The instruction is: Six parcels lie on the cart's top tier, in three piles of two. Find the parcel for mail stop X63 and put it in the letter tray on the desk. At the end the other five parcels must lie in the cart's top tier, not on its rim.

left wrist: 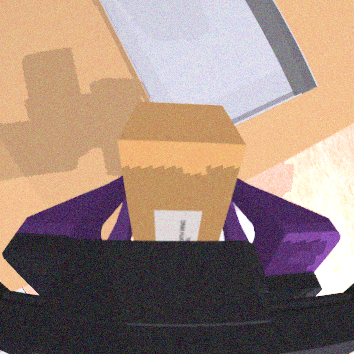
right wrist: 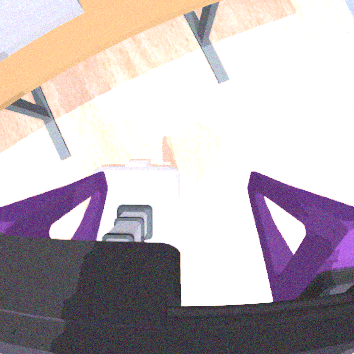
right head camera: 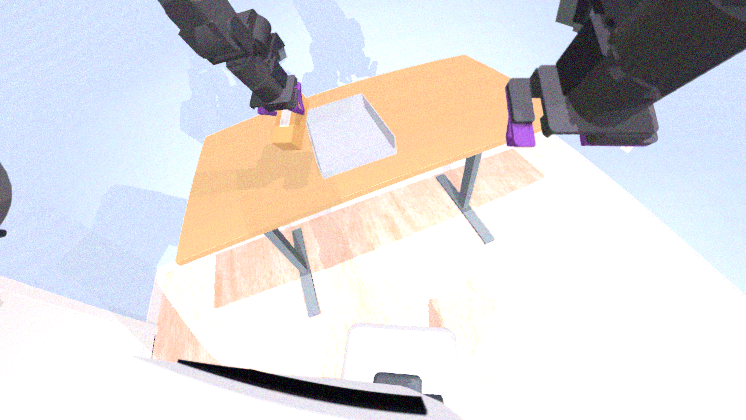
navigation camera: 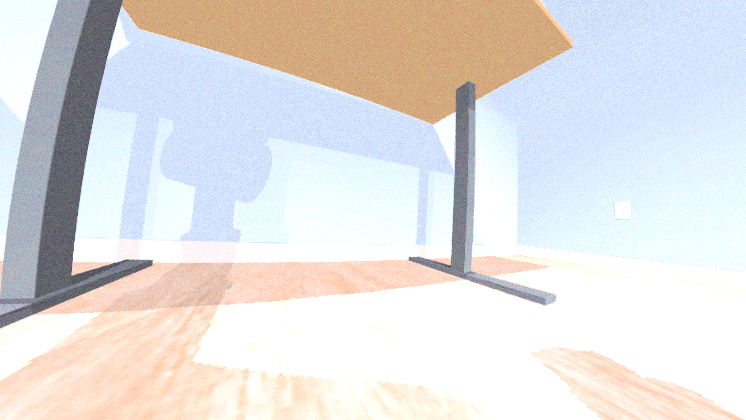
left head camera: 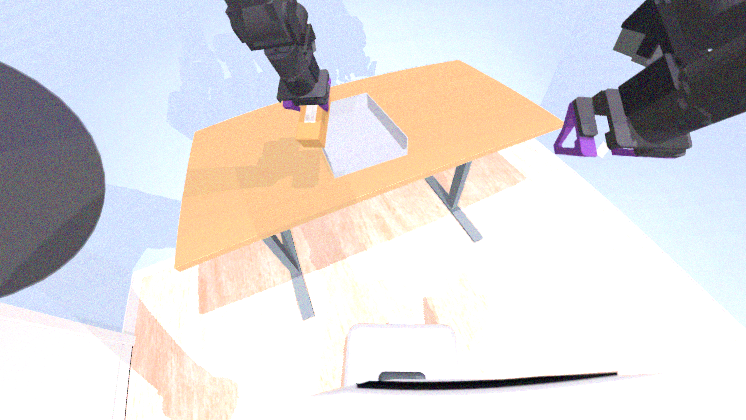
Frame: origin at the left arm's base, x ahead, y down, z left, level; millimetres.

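Seen in the pictures: left gripper, fingertip midpoint: [left wrist: 177,177] [right head camera: 293,113] [left head camera: 316,109]; right gripper, fingertip midpoint: [right wrist: 177,178] [right head camera: 544,140] [left head camera: 584,150].
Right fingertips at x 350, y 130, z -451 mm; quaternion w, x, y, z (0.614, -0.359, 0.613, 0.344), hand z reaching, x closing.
Pixels of each thing's middle, then the offset from my right fingertips to it. Level surfaces: height alone.
- orange-brown parcel at the middle of its body: [left wrist: 175,208] [left head camera: 314,117] [right head camera: 291,121] dx +227, dy +86, dz +453 mm
- desk at its surface level: dy +329 mm
- grey letter tray at the middle of its body: [left wrist: 197,29] [left head camera: 352,129] [right head camera: 344,130] dx +481, dy +294, dz +416 mm
My left gripper [left head camera: 309,106] [right head camera: 282,111] [left wrist: 177,177] is shut on an orange-brown parcel [left head camera: 311,130] [right head camera: 288,133] [left wrist: 180,165]. The parcel has a white label, partly hidden and too small to read. It is held above the desk [left head camera: 443,99] [right head camera: 443,93] [left wrist: 330,115], and its shadow falls on the desk top. In the head camera views it is at the left side of the grey letter tray [left head camera: 360,135] [right head camera: 349,135] [left wrist: 215,55], overlapping the tray's left edge in the left head view. My right gripper [left head camera: 604,151] [right wrist: 177,178] is open and empty, right of the tray. The cart does not show.
The desk stands on grey legs [left head camera: 459,193] [right head camera: 472,187] [right wrist: 207,50] [navigation camera: 463,182]. The robot's pale base [left head camera: 399,349] [right head camera: 399,349] is in front of the desk. Pale walls stand behind and beside the desk. A large dark rounded shape [left head camera: 46,182] fills the left edge of the left head view.
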